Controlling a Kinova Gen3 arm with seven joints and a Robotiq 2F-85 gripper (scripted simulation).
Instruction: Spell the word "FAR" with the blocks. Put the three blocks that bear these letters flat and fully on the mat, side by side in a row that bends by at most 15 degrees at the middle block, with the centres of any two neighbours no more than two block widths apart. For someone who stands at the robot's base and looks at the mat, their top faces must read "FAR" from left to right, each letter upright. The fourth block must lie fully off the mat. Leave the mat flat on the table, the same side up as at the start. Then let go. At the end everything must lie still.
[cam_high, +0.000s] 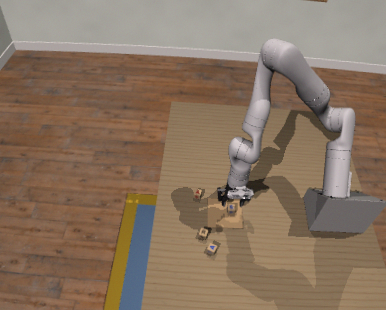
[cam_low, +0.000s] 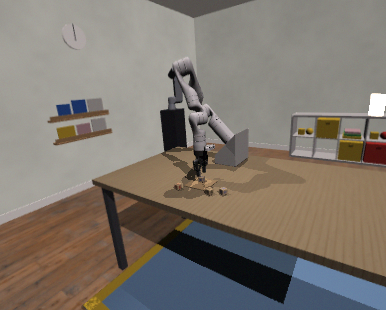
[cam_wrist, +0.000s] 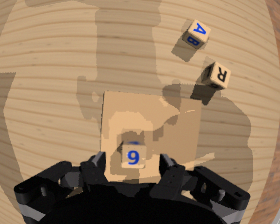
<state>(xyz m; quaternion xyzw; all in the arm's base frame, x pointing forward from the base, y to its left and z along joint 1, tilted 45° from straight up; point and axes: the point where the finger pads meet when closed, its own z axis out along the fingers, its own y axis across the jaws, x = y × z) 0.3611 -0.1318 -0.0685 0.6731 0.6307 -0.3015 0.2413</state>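
Now: hand 3 cm short of the tan mat, 1 cm to the right of it and 6 cm above it. From my hand the other things lie so: R block: 12 cm ahead, 11 cm to the left, 5 cm below.
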